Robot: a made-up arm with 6 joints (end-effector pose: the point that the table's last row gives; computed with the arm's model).
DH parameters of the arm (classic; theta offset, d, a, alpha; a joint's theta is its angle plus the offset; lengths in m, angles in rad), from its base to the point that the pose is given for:
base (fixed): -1.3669 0 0.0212 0
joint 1: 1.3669 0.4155 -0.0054 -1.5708
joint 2: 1.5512 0 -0.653 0
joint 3: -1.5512 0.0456 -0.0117 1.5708
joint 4: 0 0.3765 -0.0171 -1.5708
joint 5: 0 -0.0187 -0.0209 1.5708
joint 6: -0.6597 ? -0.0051 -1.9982
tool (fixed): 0.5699 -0.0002 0 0
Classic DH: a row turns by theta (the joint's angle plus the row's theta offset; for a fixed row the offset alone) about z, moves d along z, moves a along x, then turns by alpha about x.
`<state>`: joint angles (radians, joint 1 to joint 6).
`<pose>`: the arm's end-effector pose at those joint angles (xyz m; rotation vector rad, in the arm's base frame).
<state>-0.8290 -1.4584 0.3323 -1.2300 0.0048 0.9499</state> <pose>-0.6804 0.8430 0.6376 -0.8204 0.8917 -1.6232</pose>
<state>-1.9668 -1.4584 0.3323 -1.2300 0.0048 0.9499</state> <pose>0.5010 0.9632 0.6376 -0.2641 1.4948 -2.5663</pose>
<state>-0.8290 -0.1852 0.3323 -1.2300 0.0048 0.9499</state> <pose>-0.0145 0.1164 1.5266 -0.7929 2.0266 -0.6122</pose>
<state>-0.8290 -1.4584 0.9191 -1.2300 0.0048 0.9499</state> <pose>-0.5698 0.7223 0.8564 -0.8410 1.4608 -1.2150</pose>
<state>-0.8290 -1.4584 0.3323 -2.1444 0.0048 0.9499</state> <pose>-0.6591 0.8397 0.6731 0.2485 1.0134 -1.6840</pose>
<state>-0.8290 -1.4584 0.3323 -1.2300 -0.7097 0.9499</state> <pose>-0.6234 0.8577 0.6040 -0.8967 0.9448 -2.3586</pose>
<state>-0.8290 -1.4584 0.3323 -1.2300 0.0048 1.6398</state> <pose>-0.6831 0.8416 0.6360 -1.5870 0.6920 -1.3965</pose>
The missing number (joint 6, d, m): 0.0935
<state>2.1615 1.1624 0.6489 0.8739 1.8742 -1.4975</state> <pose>-0.5947 0.7002 0.5516 0.7966 1.2402 0.8793</pose>
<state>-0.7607 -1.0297 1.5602 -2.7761 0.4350 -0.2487</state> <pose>-0.2069 0.2621 1.1563 -1.8074 -1.4373 1.2051</pose>
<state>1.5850 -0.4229 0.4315 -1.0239 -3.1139 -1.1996</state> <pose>-0.0299 -0.3274 1.2882 0.8889 -0.6672 -0.1367</pose>
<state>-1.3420 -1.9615 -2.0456 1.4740 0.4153 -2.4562</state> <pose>-0.0042 0.2361 -0.1542 0.1850 -2.3366 -1.3623</pose>
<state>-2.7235 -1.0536 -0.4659 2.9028 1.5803 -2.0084</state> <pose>0.9276 0.3025 0.6651 0.8734 -0.4222 0.5496</pose>
